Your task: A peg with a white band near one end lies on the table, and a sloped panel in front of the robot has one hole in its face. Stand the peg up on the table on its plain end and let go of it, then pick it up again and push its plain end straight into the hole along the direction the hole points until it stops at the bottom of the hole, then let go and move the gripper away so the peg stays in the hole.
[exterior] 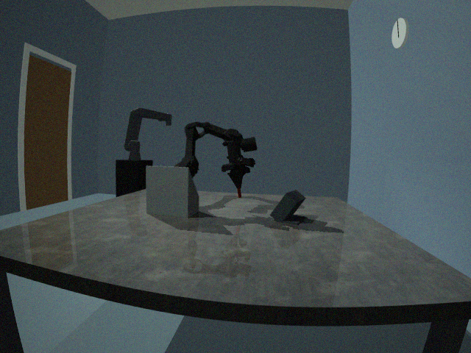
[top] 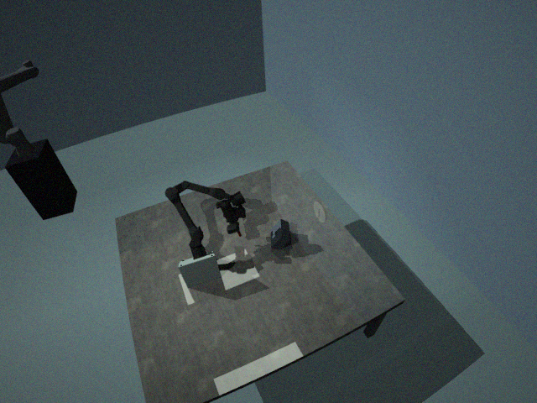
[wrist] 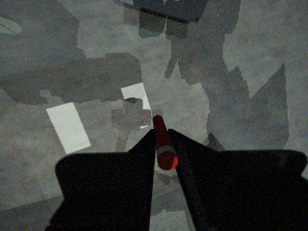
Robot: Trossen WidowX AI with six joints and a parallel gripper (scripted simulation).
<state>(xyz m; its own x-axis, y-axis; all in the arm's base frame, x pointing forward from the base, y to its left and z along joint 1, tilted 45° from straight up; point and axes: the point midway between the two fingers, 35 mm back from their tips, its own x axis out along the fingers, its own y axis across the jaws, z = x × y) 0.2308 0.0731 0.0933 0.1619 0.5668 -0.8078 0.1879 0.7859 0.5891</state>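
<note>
The sloped panel is 22 cm ahead of my gripper tip, 7 cm to the right of it and 5 cm below it. Also, from my gripper tip: red peg 2 cm above.
</note>
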